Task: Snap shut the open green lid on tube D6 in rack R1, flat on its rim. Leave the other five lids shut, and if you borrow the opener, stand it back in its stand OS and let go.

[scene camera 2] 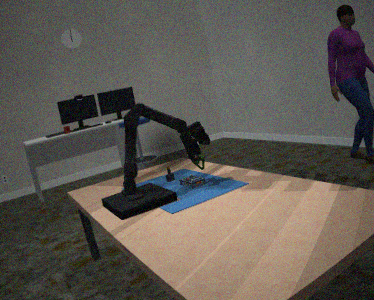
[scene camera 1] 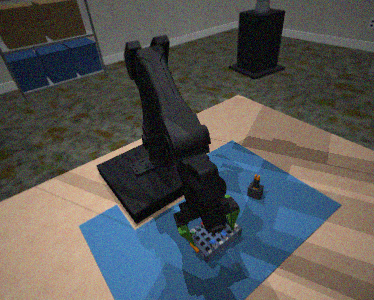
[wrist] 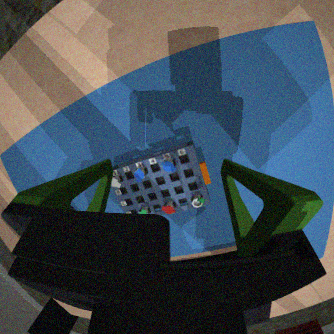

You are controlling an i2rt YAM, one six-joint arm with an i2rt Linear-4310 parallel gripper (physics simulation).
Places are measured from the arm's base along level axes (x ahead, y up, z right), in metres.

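Pixels of known places: gripper, fingertip midpoint: [scene camera 2: 200, 166] [scene camera 1: 213, 237] [wrist: 166, 164]; arm's base at its link origin: [scene camera 2: 132, 194] [scene camera 1: 158, 160].
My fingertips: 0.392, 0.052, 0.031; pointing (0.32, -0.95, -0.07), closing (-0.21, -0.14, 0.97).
For each thing: its top centre in the pictures, then the offset to it from my fingertips, as dx, dy, dz. "spot": a spot on its surface instead. Level surfaces: height alone.
- Rack R1 at its top centre: [wrist: 154, 198] [scene camera 1: 212, 225] [scene camera 2: 191, 174] -0.049, -0.035, -0.031
- Tube D6 at a spot on its surface: [wrist: 196, 203] spot: -0.076, -0.056, +0.016
- pale open ring with its green lid, top centre: [wrist: 201, 202] -0.063, -0.035, +0.022
- red lid at its top centre: [wrist: 168, 209] -0.077, -0.050, -0.021
- white lid at its top centre: [wrist: 113, 182] -0.027, -0.050, -0.086
- opener at its top centre: [scene camera 1: 257, 175] -0.104, -0.007, -0.232
- blue mat at its surface level: dy -0.092
- wooden table at its surface level: dy -0.096
- orange tag at a spot on its surface: [wrist: 205, 173] spot: -0.041, -0.069, +0.033
Rack R1 [scene camera 1: 220, 247] [scene camera 2: 192, 181] [wrist: 167, 178] stands on the blue mat. Tube D6 [wrist: 196, 203] is at its lower right corner in the wrist view, a pale open ring with its green lid [wrist: 201, 199] beside it; the lid's exact tilt is too small to tell. The other lids are a red lid [wrist: 168, 210], a green lid [wrist: 143, 211], two blue lids [wrist: 139, 174] [wrist: 168, 165] and a white lid [wrist: 116, 182]. My gripper [scene camera 1: 209, 229] [scene camera 2: 201, 163] [wrist: 166, 164] is open and empty above the rack. The opener [scene camera 1: 257, 178] stands in stand OS [scene camera 1: 255, 191].
The blue mat [scene camera 1: 305, 197] [scene camera 2: 220, 190] [wrist: 290, 100] lies on the wooden table [scene camera 2: 250, 225]. An orange tag [wrist: 205, 173] is on the rack's side. The arm's black base [scene camera 1: 125, 185] [scene camera 2: 140, 201] stands beside the mat. A person [scene camera 2: 347, 55] is beyond the table.
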